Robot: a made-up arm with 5 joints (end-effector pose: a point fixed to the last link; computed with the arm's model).
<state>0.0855 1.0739 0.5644 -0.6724 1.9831</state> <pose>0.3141 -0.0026 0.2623 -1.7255 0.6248 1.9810</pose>
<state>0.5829 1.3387 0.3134 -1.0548 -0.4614</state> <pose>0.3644 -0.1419 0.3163 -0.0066 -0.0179 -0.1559</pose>
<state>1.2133 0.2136 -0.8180 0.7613 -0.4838</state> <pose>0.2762 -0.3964 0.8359 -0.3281 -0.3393 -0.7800</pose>
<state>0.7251 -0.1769 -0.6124 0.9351 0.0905</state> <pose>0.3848 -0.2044 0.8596 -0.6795 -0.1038 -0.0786</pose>
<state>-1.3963 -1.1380 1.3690 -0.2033 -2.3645</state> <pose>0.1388 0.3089 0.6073 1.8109 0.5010 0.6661</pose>
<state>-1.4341 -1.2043 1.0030 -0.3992 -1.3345</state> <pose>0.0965 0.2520 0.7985 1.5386 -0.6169 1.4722</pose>
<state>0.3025 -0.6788 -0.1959 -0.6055 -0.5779</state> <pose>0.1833 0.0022 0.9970 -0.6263 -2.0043 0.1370</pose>
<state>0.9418 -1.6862 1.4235 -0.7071 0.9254</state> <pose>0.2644 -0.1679 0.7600 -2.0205 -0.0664 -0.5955</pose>
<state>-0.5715 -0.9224 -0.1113 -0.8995 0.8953</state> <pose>0.0621 0.0399 0.9801 -1.1239 -1.9864 -0.5790</pose>
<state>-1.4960 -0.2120 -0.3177 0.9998 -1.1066</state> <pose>0.0827 0.3779 0.7800 0.6074 0.1782 1.5330</pose>
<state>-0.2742 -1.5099 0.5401 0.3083 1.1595</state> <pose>0.2424 0.0853 0.8718 -1.8003 -0.8478 0.4196</pose>
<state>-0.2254 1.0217 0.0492 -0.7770 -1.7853</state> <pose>0.4969 0.0929 0.4282 1.1435 -0.3869 -0.0138</pose>
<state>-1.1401 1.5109 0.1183 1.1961 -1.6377</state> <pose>0.0815 0.0181 0.2463 -0.7631 1.5134 -0.2845</pose>
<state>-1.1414 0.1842 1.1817 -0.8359 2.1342</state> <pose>0.1684 0.2352 0.3786 2.1335 0.8292 -1.5869</pose>
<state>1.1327 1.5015 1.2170 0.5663 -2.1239</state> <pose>0.0040 0.1656 0.4538 -0.7899 -1.9564 2.0811</pose>
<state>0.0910 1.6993 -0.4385 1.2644 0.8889</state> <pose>0.2072 0.0317 0.2340 0.4265 1.6042 1.7975</pose>
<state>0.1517 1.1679 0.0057 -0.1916 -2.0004</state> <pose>0.4536 -0.0634 0.2971 1.0923 -0.0308 -0.8627</pose>
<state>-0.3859 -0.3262 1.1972 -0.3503 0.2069</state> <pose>0.3587 0.1613 0.4617 -0.5924 -0.0841 1.1496</pose>
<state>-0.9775 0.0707 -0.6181 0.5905 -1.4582</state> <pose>0.2986 0.3410 0.8507 1.1044 -0.2539 0.9335</pose>
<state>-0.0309 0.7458 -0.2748 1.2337 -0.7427</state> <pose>0.4521 0.0384 0.3901 0.3299 1.0332 0.1394</pose>
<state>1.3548 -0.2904 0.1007 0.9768 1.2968</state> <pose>0.2076 -0.3526 0.6213 -0.7023 1.0574 0.3437</pose>
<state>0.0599 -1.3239 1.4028 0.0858 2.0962</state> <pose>0.4035 -0.0054 0.5618 -2.4308 0.4206 1.1393</pose>
